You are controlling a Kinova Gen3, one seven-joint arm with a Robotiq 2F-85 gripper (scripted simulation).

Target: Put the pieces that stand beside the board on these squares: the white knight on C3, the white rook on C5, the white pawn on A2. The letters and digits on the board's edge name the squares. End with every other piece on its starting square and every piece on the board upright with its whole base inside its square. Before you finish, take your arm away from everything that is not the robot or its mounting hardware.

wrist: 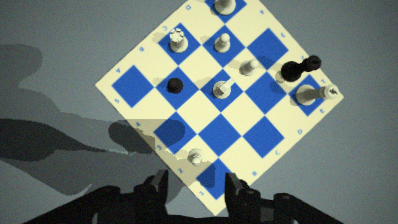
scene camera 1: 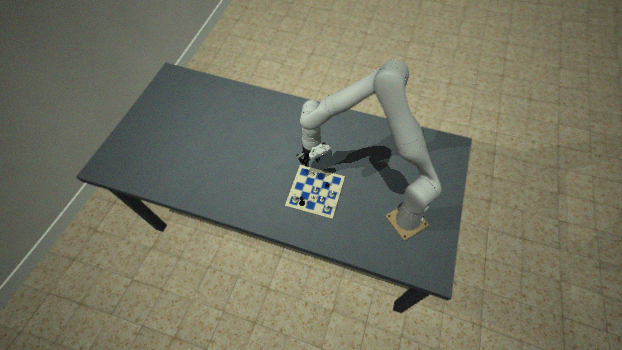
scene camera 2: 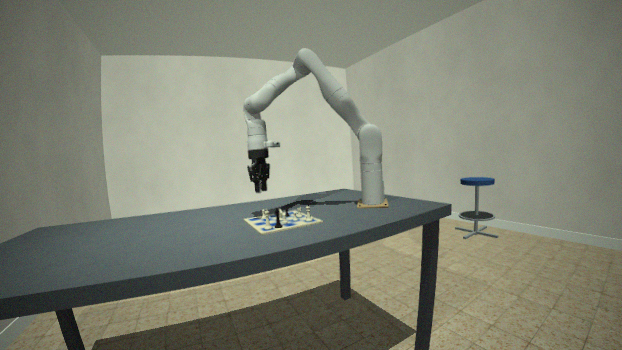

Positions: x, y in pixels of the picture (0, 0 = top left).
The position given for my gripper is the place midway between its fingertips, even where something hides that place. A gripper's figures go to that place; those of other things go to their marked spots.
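There is a chessboard [wrist: 247, 132], and its distance is 27 cm from the lens. My own gripper [wrist: 196, 183] is 18 cm from the lens.
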